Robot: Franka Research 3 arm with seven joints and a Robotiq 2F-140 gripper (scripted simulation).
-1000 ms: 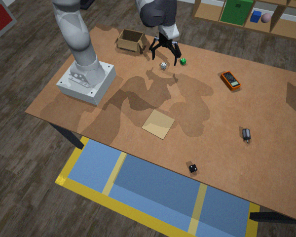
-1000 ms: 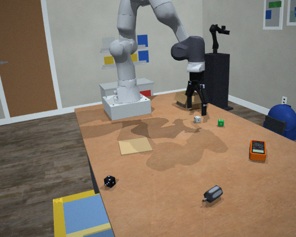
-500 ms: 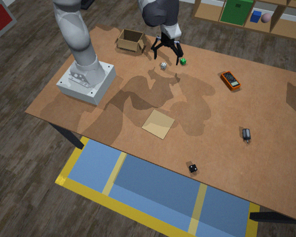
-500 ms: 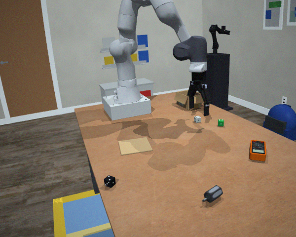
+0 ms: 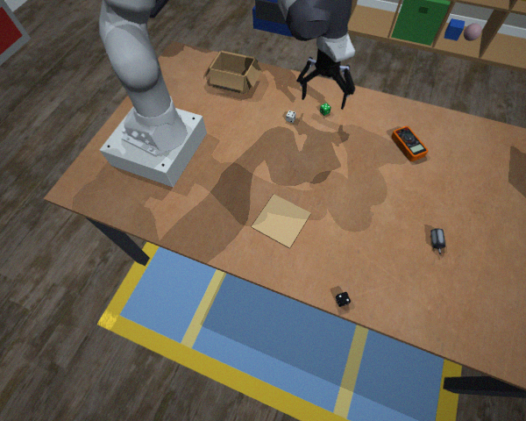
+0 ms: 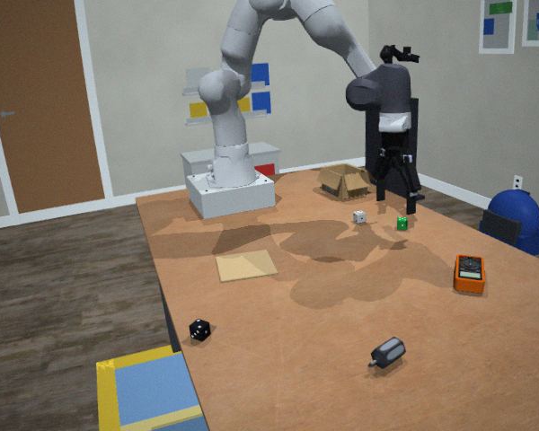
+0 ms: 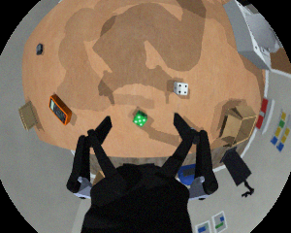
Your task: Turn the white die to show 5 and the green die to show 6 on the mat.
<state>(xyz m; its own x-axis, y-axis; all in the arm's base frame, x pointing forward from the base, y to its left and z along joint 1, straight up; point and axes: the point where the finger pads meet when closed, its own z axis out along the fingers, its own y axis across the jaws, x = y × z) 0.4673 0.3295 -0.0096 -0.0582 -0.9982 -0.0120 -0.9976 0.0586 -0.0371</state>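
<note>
Right now the white die is 10 cm behind my hand, 6 cm below it and 5 cm to the right of it. The rest, counted from my hand: orange multimeter: 33 cm ahead, 6 cm below, 5 cm to the right; then green die: 6 cm below, 2 cm to the left, 1 cm ahead; then cardboard box: 38 cm behind, 8 cm to the left, 3 cm below.
</note>
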